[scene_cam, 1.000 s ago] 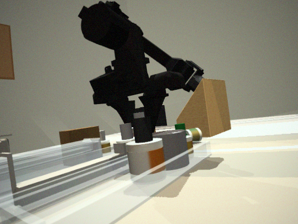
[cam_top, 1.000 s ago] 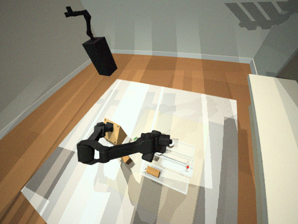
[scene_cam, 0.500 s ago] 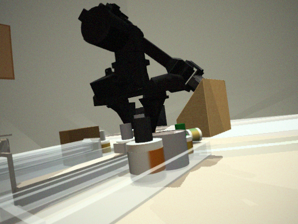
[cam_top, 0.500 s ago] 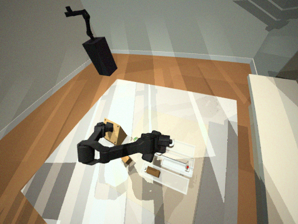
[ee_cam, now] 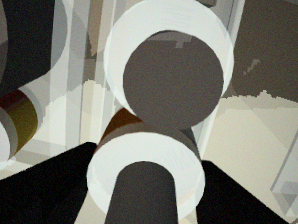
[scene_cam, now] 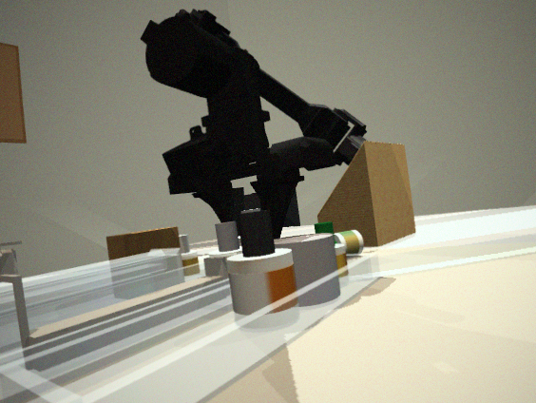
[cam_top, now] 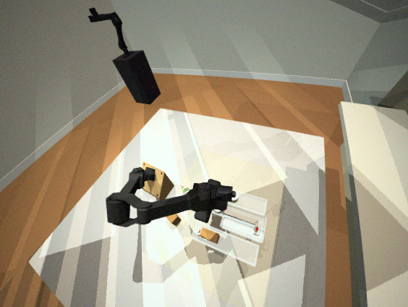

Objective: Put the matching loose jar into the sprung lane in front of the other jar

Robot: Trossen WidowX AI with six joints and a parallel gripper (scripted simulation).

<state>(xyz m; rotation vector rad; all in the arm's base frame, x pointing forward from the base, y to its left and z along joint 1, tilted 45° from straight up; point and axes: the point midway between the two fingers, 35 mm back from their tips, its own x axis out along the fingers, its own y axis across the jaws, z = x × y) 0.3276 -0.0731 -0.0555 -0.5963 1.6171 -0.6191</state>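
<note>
Now: the grey cylinder 4 cm ahead of my gripper tip, 8 cm to the left of it and 1 cm below it. Round my gripper tip: pusher plate 15 cm ahead, 3 cm to the right, 1 cm above; then clear sprung lane 14 cm ahead, 2 cm to the right, 2 cm below; then brown block 5 cm ahead, 13 cm to the right.
</note>
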